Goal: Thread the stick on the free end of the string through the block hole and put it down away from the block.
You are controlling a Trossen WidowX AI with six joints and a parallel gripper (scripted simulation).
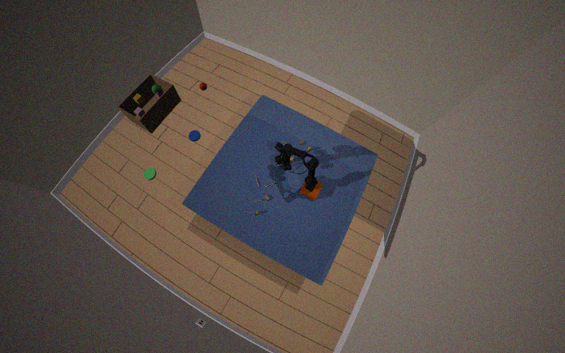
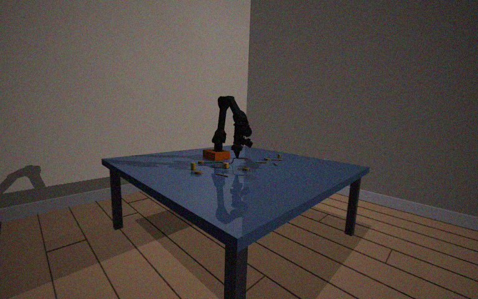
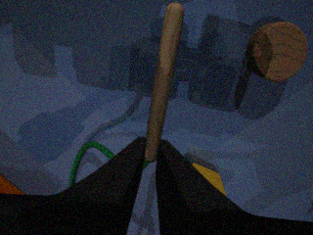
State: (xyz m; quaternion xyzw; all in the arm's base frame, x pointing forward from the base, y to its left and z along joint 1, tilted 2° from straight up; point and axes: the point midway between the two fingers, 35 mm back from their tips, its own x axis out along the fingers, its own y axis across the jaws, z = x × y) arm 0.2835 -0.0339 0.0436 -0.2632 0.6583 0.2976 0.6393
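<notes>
Now: the yellow wooden block 1 cm behind my gripper tip, 8 cm to the right of it and 4 cm below it. Also, from my gripper tip: thin wooden stick 1 cm ahead, 1 cm to the left; then yellow cylinder 7 cm behind, 27 cm to the right, 3 cm below.
</notes>
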